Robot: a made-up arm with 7 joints. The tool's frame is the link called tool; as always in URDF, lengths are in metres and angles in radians.
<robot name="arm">
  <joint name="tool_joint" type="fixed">
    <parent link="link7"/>
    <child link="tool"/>
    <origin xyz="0 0 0"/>
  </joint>
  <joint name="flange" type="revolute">
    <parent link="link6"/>
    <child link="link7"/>
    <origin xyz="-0.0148 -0.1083 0.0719" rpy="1.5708 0 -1.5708"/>
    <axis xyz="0 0 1"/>
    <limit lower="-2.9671" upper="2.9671"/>
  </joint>
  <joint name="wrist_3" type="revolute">
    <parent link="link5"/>
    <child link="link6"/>
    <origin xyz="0 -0.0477 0.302" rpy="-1.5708 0 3.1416"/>
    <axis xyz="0 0 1"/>
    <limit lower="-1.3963" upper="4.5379"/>
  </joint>
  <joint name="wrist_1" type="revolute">
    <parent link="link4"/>
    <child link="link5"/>
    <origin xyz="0.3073 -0.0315 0.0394" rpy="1.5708 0 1.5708"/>
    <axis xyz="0 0 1"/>
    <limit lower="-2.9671" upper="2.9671"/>
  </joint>
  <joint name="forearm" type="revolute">
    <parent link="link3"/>
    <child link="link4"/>
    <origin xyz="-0.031 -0.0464 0.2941" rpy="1.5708 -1.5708 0"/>
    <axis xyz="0 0 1"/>
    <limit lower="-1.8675" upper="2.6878"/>
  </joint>
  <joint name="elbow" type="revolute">
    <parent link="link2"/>
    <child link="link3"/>
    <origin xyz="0.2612 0 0.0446" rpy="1.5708 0 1.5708"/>
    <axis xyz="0 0 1"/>
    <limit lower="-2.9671" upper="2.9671"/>
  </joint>
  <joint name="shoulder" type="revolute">
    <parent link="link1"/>
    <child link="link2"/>
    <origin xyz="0 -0.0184 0.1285" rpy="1.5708 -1.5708 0"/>
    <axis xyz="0 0 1"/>
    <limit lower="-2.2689" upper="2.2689"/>
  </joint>
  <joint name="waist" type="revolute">
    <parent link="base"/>
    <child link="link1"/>
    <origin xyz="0 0 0.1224"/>
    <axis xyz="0 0 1"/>
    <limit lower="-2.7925" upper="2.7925"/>
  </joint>
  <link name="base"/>
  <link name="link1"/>
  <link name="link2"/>
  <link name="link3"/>
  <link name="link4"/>
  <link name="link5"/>
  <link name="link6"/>
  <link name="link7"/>
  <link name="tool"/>
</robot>
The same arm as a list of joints. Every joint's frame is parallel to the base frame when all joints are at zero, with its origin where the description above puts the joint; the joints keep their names.
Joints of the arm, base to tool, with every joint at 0 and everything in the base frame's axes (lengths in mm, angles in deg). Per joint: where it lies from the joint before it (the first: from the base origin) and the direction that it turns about. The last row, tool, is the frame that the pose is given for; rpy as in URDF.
waist: axis 0 0 1 offset 0 0 122.4
shoulder: axis 0 -1 0 offset 0 -18.4 128.5
elbow: axis 0 0 1 offset 0 -44.6 261.2
forearm: axis 0 1 0 offset 31 46.4 294.1
wrist_1: axis 0 0 1 offset -31.5 39.4 307.3
wrist_3: axis 0 -1 0 offset 0 -47.7 302
flange: axis 1 0 0 offset 14.8 -71.9 108.3
tool: offset 0 0 0 rpy -180 -90 0
Joint limits (deg, base to tool): -160..160 -130..130 -170..170 -107..154 -170..170 -80..260 -170..170

